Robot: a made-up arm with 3 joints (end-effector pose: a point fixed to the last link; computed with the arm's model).
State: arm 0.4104 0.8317 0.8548
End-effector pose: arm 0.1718 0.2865 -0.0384 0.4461 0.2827 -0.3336 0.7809
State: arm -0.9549 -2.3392 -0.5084
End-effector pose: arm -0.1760 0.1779 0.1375 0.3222 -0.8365 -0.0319 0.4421
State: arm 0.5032 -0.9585 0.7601
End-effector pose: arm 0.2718 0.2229 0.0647 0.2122 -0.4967 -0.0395 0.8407
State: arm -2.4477 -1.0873 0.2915
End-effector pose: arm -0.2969 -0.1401 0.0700 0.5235 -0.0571 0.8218 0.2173
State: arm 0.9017 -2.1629 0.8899
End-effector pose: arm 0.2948 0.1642 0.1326 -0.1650 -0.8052 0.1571 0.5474
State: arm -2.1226 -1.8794 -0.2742
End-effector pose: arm -0.2690 -0.0593 0.1303 0.6589 -0.4605 0.4564 0.3814
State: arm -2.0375 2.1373 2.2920
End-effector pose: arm -0.3204 -0.1232 -0.0222 -0.0776 0.5628 -0.2499 0.7840
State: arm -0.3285 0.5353 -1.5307
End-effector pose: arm 0.0209 0.2382 0.0130 -0.6903 0.0789 0.2945 0.6561
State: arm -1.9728 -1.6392 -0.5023
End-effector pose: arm -0.2667 -0.0033 0.1161 0.4969 -0.5320 0.4512 0.5162
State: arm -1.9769 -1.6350 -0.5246
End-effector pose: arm -0.2653 -0.0044 0.1158 0.4908 -0.5356 0.4477 0.5213
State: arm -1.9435 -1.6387 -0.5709
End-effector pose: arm -0.2623 0.0033 0.1159 0.4707 -0.5541 0.4250 0.5393
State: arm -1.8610 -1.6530 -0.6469
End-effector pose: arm -0.2562 0.0218 0.1164 0.4306 -0.5893 0.3754 0.5712
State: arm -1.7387 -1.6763 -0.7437
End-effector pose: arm -0.2461 0.0474 0.1171 0.3723 -0.6326 0.3017 0.6085
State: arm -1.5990 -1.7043 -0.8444
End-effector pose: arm -0.2328 0.0741 0.1176 0.3042 -0.6720 0.2156 0.6398
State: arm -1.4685 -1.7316 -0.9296
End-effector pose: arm -0.2188 0.0967 0.1178 0.2405 -0.7000 0.1347 0.6588
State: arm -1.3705 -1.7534 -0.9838
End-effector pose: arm -0.2075 0.1127 0.1179 0.1948 -0.7158 0.0758 0.6663
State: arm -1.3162 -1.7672 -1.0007
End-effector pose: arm -0.2011 0.1218 0.1181 0.1741 -0.7227 0.0470 0.6672
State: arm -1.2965 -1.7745 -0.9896
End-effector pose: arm -0.1989 0.1260 0.1184 0.1729 -0.7250 0.0421 0.6654
